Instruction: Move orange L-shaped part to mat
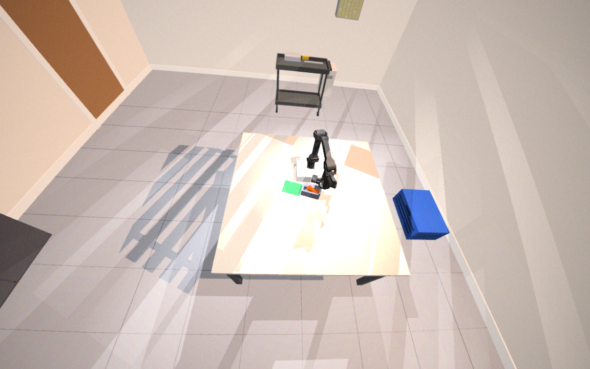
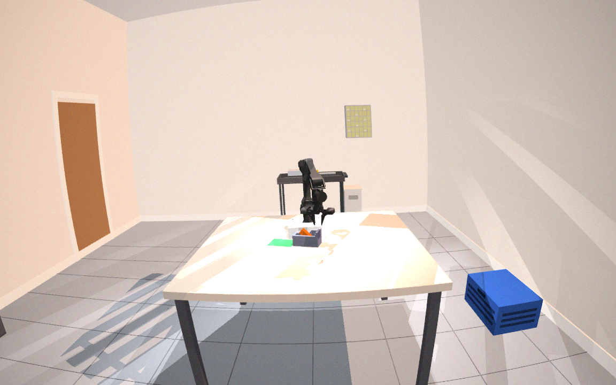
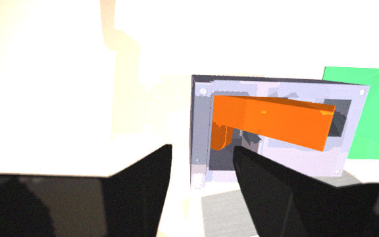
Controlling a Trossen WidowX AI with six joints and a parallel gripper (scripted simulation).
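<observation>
The green mat is 220 mm to the right of my gripper tip, 130 mm below it and 40 mm behind it.
</observation>
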